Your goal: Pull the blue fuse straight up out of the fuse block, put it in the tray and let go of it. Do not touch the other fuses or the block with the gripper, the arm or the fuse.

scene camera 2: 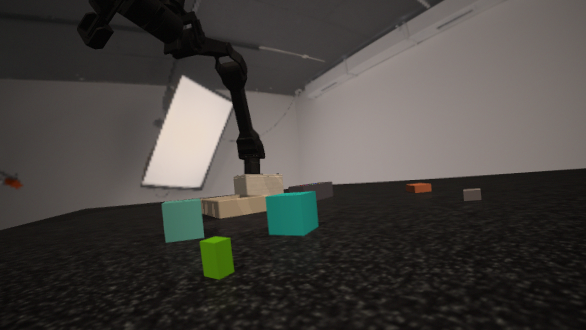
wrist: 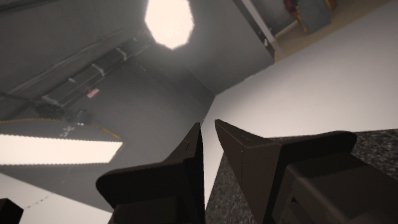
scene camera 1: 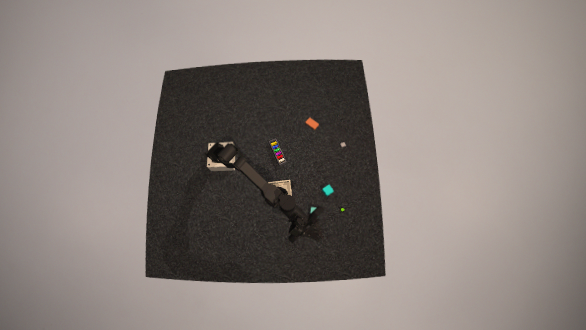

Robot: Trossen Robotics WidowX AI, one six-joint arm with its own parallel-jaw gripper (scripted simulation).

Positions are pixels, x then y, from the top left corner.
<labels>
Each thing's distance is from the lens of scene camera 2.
teal cube [scene camera 2: 296, 213]: 24 cm
small green block [scene camera 2: 216, 252]: 15 cm
tan tray [scene camera 2: 233, 205]: 43 cm
The marked spots on the tan tray and the teal cube are 21 cm apart.
</labels>
